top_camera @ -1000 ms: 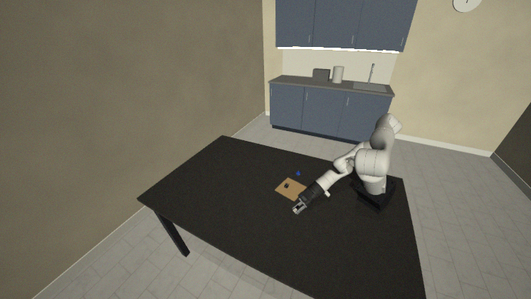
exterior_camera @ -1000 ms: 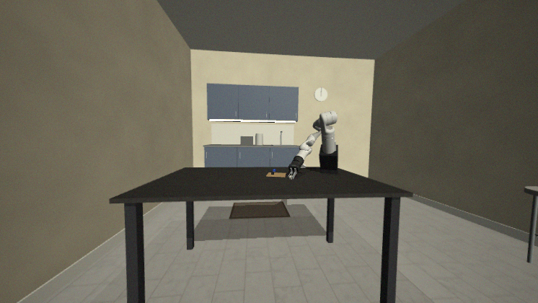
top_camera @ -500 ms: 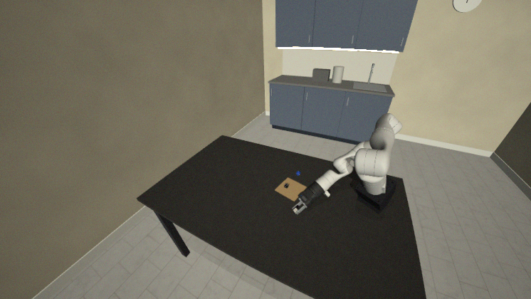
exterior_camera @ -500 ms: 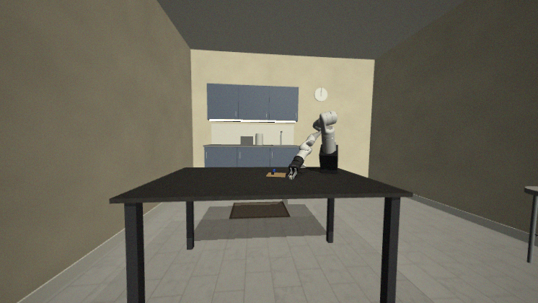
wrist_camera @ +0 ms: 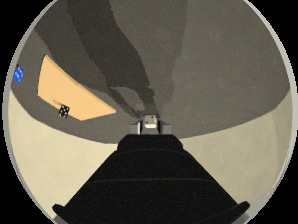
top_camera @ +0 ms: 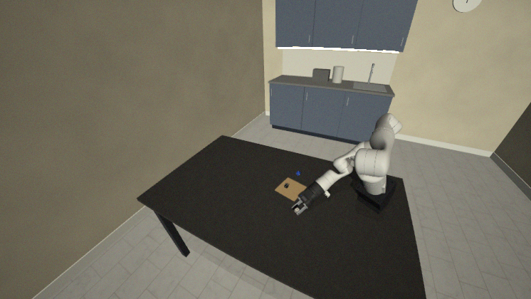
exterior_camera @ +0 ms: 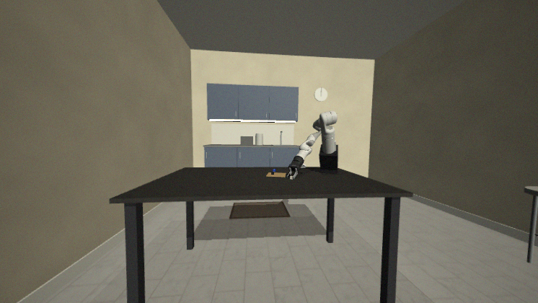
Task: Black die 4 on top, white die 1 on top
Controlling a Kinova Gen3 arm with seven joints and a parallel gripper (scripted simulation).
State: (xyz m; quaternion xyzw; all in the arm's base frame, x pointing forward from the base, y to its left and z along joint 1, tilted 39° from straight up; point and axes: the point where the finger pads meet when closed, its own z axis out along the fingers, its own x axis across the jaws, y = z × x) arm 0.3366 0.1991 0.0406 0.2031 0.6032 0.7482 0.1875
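The white die lies 1 cm below my hand. The rest, counted from my hand: tan mat: 13 cm to the right, 10 cm ahead, 2 cm below; then black die: 13 cm to the right, 13 cm ahead, 1 cm below; then blue die: 27 cm to the right, 12 cm ahead, 1 cm below.
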